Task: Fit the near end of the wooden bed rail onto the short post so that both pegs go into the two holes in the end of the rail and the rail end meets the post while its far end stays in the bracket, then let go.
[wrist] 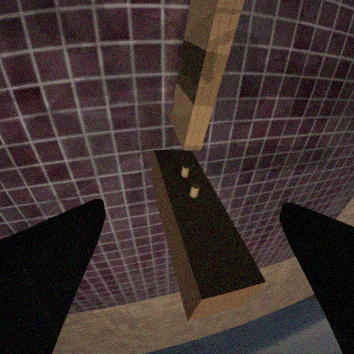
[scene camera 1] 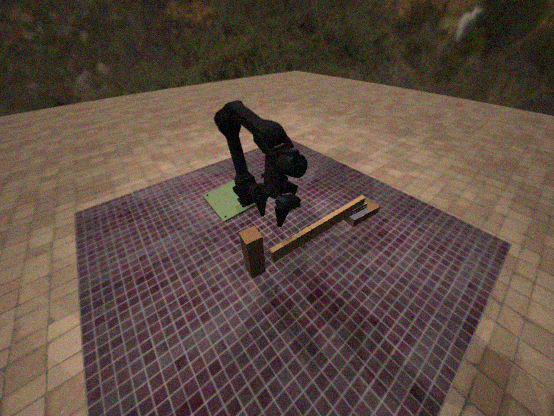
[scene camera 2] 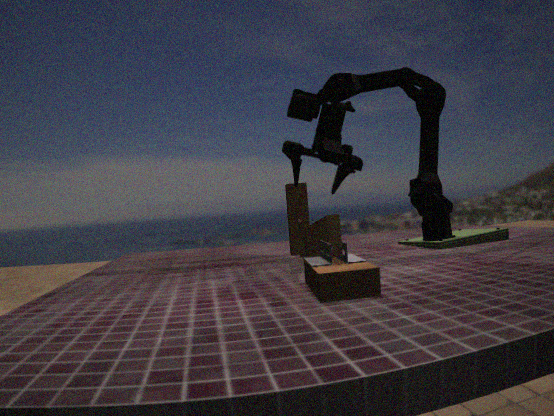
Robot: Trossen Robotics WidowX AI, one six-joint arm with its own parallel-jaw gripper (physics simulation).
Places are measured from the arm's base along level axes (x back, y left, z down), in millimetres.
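Pixels of known places: gripper, fingertip midpoint: (wrist: 194, 209) (scene camera 1: 270, 221) (scene camera 2: 314, 190); arm's base at its link origin: (scene camera 1: 246, 200) (scene camera 2: 438, 238).
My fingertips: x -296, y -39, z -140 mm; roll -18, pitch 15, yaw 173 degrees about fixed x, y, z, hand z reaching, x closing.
For each thing: its middle in the pictures, then the offset to it from my fingertips. "spot": a spot on its surface instead. Level surfaces: height alone.
- wooden rail at the middle of its body: (scene camera 2: 314, 241) (scene camera 1: 321, 226) dz +105, dx -34, dy +197 mm
- short post at a spot on its surface: (wrist: 210, 240) spot: dz +18, dx -33, dy -60 mm
- wooden block at the middle of its body: (scene camera 2: 337, 275) (scene camera 1: 359, 211) dz +138, dx -34, dy +420 mm
- purple tiled mat at its surface level: dz +156 mm
The wooden rail (scene camera 1: 317, 228) (scene camera 2: 326, 231) (wrist: 202, 115) has its far end at the metal bracket (scene camera 1: 364, 214) (scene camera 2: 326, 251). Its near end is low by the post's foot, with a small gap between them in scene camera 1. The short post (scene camera 1: 253, 252) (scene camera 2: 297, 215) (wrist: 210, 240) stands upright. Two pale pegs (wrist: 185, 172) (wrist: 194, 192) stick out of its dark face towards the rail side. The two holes do not show. My gripper (scene camera 1: 271, 220) (scene camera 2: 315, 188) (wrist: 194, 209) is open and empty, pointing down, above the near part of the rail and beside the post's top.
The bracket sits on a wooden block (scene camera 2: 342, 282) on the purple tiled mat (scene camera 1: 200, 325) (scene camera 2: 165, 350). The arm's base stands on a green plate (scene camera 1: 222, 206) (scene camera 2: 475, 236) behind the post and rail in scene camera 1.
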